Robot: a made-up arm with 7 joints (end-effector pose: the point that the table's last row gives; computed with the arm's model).
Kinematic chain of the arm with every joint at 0, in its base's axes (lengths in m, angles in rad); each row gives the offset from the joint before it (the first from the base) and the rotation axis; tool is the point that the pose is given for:
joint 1: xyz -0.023 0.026 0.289 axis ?
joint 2: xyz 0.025 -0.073 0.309 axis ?
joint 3: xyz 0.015 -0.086 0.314 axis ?
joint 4: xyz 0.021 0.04 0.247 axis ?
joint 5: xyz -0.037 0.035 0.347 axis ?
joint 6: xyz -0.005 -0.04 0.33 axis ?
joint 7: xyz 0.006 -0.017 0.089 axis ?
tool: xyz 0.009 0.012 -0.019
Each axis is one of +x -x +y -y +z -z.
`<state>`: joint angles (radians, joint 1 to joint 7).
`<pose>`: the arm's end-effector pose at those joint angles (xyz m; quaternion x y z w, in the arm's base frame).
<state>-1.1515 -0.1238 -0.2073 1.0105 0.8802 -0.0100 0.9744</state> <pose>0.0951 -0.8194 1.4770 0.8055 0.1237 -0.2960 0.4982</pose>
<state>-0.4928 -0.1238 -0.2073 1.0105 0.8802 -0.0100 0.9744</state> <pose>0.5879 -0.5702 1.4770 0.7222 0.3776 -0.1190 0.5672</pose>
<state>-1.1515 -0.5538 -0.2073 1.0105 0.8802 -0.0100 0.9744</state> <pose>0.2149 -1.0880 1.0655 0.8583 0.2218 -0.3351 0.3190</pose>
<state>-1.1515 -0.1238 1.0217 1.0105 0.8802 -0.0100 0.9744</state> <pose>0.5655 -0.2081 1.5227 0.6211 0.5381 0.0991 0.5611</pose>
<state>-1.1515 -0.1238 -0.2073 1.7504 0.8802 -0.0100 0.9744</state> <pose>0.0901 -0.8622 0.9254 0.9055 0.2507 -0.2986 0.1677</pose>
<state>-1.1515 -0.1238 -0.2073 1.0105 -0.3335 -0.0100 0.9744</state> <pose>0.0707 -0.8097 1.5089 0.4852 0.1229 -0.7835 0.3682</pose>
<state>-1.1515 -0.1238 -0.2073 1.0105 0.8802 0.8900 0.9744</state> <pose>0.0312 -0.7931 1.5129 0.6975 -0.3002 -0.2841 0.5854</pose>
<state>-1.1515 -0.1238 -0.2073 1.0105 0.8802 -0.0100 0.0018</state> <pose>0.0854 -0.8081 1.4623 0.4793 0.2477 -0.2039 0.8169</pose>
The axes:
joint 1: +z
joint 2: -y
joint 3: +z
joint 4: +y
joint 5: +z
joint 6: -y
joint 7: +x

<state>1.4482 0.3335 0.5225 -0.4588 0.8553 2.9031 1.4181</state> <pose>0.1869 -0.5463 1.5330 -0.4862 0.1368 -0.0987 0.8574</pose>
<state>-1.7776 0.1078 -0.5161 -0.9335 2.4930 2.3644 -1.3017</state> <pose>0.2046 0.4014 1.5435 -0.4429 -0.7494 -0.1261 0.4758</pose>
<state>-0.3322 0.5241 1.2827 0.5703 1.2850 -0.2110 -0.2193</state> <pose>-0.4156 0.4597 1.6442 -0.3344 0.1981 0.8222 0.4158</pose>
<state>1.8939 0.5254 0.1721 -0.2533 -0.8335 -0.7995 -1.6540</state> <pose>0.4252 -0.6285 1.5813 -0.4482 -0.3285 0.5884 0.5873</pose>
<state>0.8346 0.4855 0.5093 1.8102 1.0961 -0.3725 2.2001</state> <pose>0.0412 0.5415 1.2044 0.0790 0.8820 -0.3074 0.3484</pose>
